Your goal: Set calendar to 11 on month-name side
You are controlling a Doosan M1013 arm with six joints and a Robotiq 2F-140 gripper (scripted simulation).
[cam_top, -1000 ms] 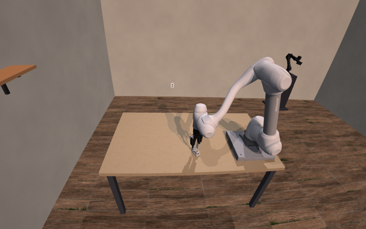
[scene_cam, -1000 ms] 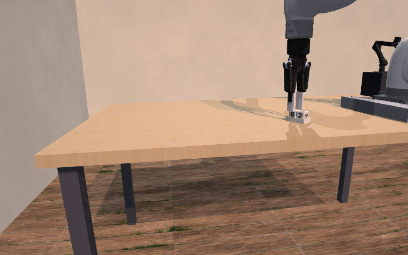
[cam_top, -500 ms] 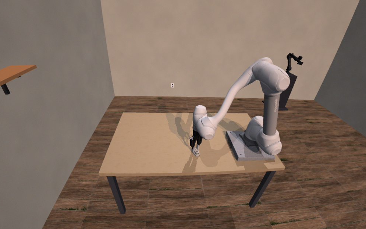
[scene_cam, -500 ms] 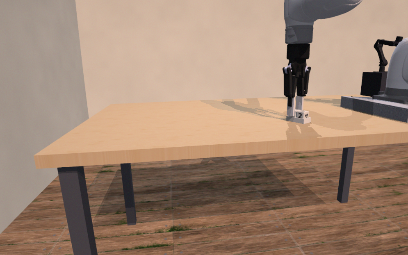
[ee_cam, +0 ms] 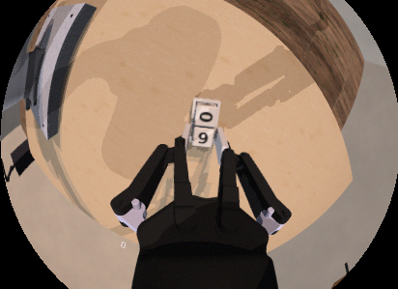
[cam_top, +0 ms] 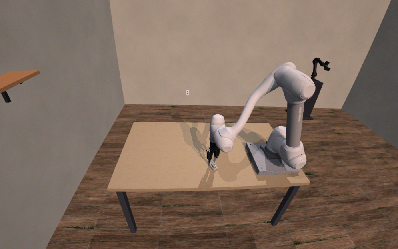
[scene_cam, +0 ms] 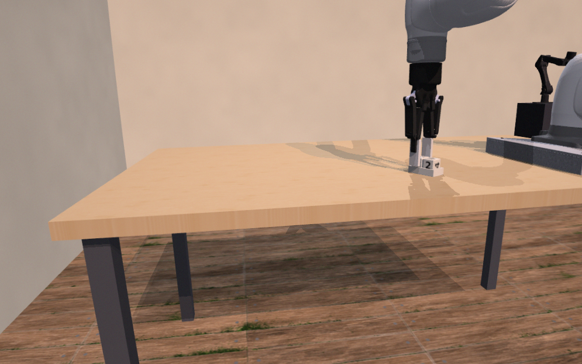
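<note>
The white tray is 10 mm behind my hand, 10 mm to the left of it and 40 mm below it.
</note>
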